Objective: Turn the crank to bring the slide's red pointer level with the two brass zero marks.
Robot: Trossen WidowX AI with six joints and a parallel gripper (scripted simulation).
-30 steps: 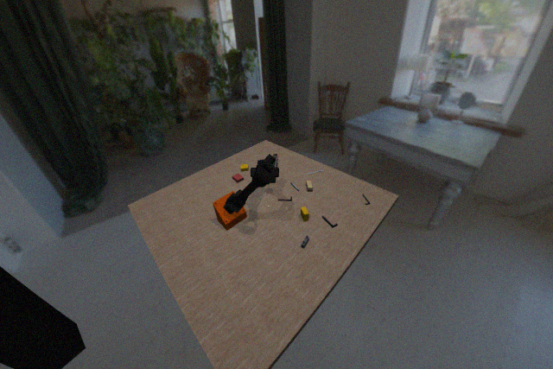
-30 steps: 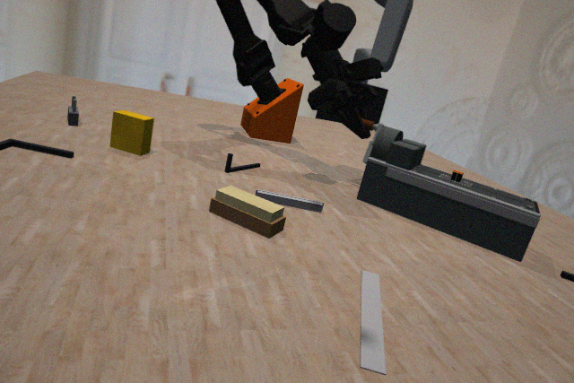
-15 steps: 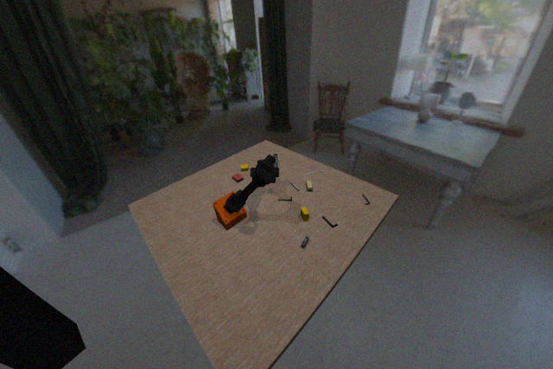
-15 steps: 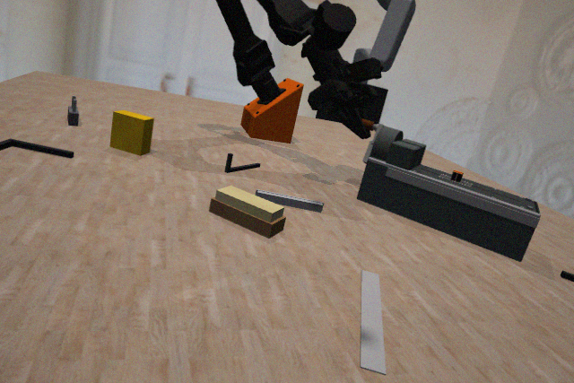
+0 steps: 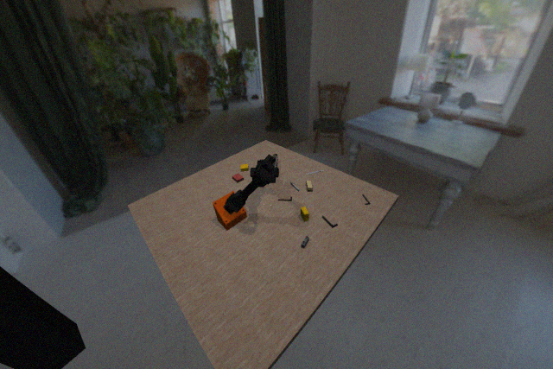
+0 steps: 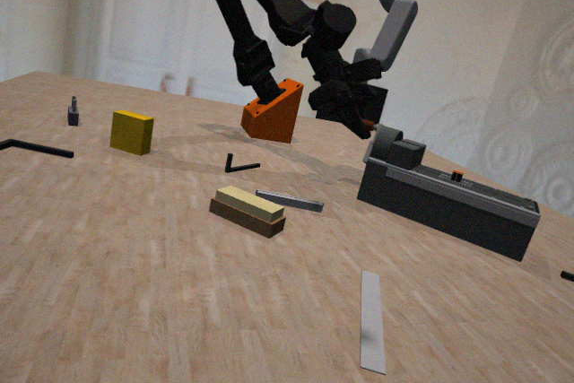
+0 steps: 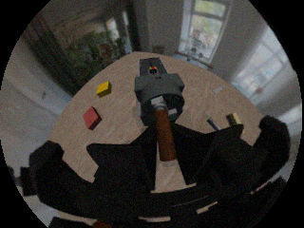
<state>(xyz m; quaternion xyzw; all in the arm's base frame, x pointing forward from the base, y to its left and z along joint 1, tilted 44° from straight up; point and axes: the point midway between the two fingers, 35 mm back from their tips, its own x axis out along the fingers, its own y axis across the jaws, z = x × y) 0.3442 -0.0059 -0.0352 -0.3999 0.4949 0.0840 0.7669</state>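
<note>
My gripper tip is 2 cm below the brown crank handle, 2 cm past it and 1 cm to the left of it. Also, from my gripper tip: red pointer 14 cm ahead, 8 cm to the left, 1 cm below; red block 24 cm to the left, 8 cm below, 7 cm behind; grey bar 18 cm to the right, 9 cm below, 9 cm ahead.
</note>
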